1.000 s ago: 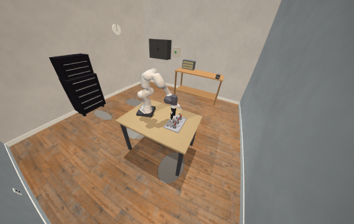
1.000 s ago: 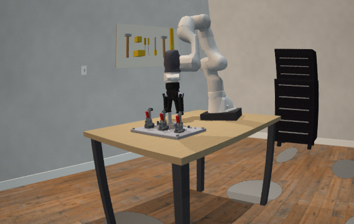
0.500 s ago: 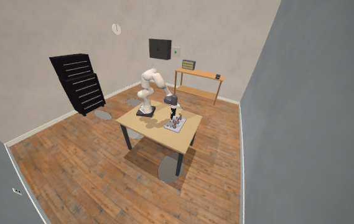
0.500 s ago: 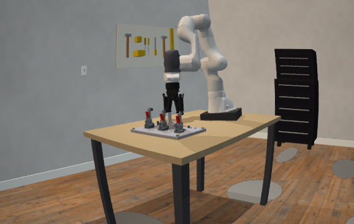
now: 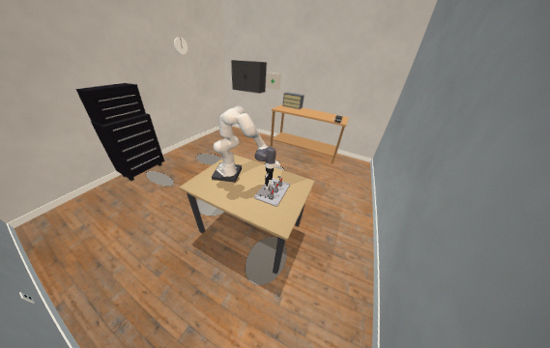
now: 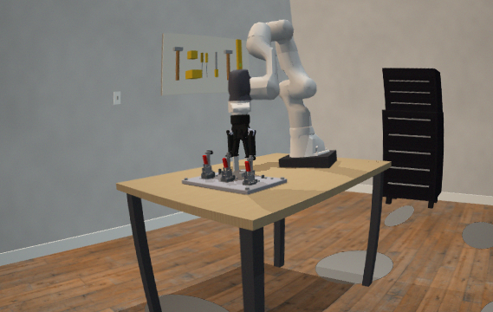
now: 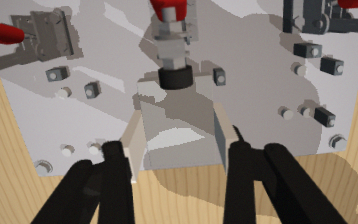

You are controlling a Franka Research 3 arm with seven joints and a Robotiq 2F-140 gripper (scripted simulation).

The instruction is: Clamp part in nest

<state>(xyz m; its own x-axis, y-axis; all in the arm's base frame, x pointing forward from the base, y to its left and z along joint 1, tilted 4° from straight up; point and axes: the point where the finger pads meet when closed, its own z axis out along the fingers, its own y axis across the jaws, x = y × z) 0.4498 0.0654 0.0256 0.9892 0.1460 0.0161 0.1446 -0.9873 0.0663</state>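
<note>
The grey part lies 30 mm below my hand. From my hand the other things lie so: grey fixture plate 50 mm below, 50 mm ahead; then clamp 100 mm to the right, 100 mm ahead.
</note>
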